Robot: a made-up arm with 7 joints.
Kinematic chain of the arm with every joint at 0, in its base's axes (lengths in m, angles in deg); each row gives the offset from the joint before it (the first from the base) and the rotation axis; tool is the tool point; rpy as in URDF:
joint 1: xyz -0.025 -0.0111 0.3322 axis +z
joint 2: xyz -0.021 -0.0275 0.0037 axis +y
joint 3: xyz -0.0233 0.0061 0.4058 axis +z
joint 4: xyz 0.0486 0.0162 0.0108 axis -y
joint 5: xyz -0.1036 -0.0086 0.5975 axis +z
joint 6: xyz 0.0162 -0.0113 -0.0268 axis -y
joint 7: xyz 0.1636 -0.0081 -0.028 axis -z
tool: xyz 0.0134 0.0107 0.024 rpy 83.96 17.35 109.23
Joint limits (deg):
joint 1: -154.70..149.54
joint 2: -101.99..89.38
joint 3: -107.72..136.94
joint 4: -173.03..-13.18
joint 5: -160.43..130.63
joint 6: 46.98..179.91
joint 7: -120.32..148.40
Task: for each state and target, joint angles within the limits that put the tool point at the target. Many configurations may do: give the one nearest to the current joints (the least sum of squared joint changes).
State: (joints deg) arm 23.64 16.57 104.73 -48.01 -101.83 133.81 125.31
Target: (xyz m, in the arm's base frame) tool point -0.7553 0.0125 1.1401
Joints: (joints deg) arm 32.06 -14.72 117.19 -53.49 -102.27 132.26 124.35
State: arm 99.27 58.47 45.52 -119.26 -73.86 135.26 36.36
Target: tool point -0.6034 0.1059 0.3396
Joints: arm 82.52 53.65 70.04 -136.28 -82.58 158.82 35.31
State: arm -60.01 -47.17 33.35 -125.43 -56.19 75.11 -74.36
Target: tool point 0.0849 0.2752 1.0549
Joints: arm -46.58 -76.90 26.73 -107.32 -57.55 73.92 -75.18
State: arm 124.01 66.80 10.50 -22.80 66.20 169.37 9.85
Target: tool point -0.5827 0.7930 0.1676
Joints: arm 130.28 82.43 14.26 -37.97 71.65 177.58 10.12
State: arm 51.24 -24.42 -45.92 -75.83 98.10 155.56 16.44
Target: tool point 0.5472 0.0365 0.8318
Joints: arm 60.93 -20.07 -30.06 -100.52 106.40 163.39 17.04
